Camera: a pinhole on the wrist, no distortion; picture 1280 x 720 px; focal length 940.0 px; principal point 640.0 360.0 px. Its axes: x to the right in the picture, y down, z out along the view. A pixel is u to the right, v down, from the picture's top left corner.
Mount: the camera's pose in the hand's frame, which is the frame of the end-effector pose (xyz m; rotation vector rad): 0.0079 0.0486 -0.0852 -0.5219 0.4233 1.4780
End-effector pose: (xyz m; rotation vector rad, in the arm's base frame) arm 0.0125 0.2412 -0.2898 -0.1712 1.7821 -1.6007
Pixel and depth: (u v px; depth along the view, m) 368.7 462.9 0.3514
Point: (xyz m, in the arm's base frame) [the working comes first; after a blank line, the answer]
In the camera's frame: -0.1014 0.0385 0.3514

0.2609 0.0971 -0.4103
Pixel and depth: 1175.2 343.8 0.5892
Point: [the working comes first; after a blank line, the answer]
In the camera's frame: 0.3355 -0.0102 0.5892

0.3633 0.2123 -0.8857
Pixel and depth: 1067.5 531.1 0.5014
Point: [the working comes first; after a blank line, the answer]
In the camera's frame: 0.2280 0.0913 0.5014

0.3791 0.2529 -0.7195
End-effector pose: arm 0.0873 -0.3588 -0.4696 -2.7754 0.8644 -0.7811
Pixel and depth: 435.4 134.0 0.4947
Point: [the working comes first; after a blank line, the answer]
In the camera's frame: -0.1077 -0.1189 0.4947

0.2372 -0.6227 -0.8261
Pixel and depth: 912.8 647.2 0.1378
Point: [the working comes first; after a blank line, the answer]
In the camera's frame: 0.0400 0.0421 0.1378

-0.0180 -0.4704 -0.5315
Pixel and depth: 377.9 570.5 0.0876
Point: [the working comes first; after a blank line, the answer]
In the camera's frame: -0.0244 0.0196 0.0876

0.0358 -0.4144 -0.4976
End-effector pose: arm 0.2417 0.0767 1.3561 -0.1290 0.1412 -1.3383
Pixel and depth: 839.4 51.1 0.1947
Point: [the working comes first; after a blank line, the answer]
In the camera's frame: 0.0413 -0.0640 0.1947

0.4504 0.0578 1.3754
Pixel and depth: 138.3 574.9 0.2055
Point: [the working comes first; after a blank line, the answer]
In the camera's frame: -0.1097 0.0470 0.2055

0.3280 0.1492 1.4843
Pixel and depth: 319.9 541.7 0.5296
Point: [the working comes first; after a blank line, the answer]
In the camera's frame: -0.1803 0.1024 0.5296

0.4871 0.2546 1.7612
